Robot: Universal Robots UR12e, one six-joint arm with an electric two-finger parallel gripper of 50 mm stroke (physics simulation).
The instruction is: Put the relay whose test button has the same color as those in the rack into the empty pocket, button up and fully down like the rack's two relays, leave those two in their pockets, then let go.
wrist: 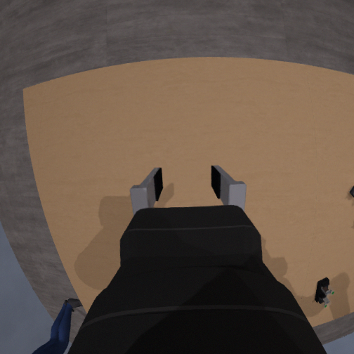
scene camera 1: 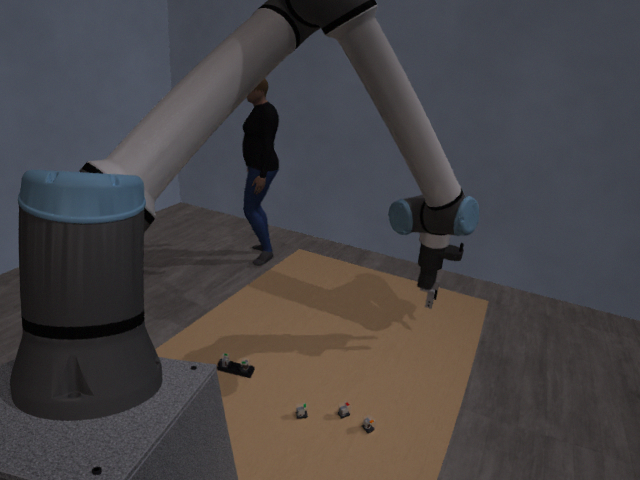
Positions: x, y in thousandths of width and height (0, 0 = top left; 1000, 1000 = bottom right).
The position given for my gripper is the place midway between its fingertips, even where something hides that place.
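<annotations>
You can see my gripper in scene camera 1 (673, 630), and it's there in the wrist view (527, 499) as well.
</annotations>
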